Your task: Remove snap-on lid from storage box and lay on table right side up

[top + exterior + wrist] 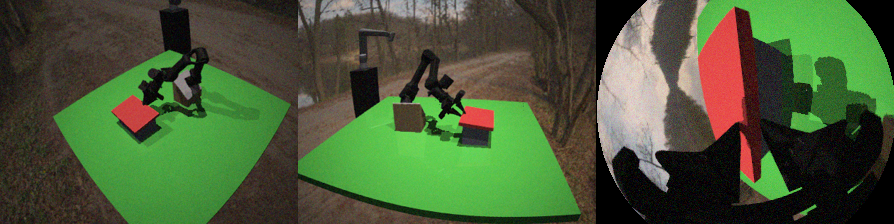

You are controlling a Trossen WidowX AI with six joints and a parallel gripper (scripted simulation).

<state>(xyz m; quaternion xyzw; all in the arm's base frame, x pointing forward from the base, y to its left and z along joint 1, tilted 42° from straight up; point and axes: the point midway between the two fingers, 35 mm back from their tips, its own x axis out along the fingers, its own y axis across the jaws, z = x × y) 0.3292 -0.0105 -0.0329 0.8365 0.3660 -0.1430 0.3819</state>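
Now: the red lid 80 mm ahead of my gripper tip. Round my gripper tip: dark storage box (70 mm ahead, 60 mm below).
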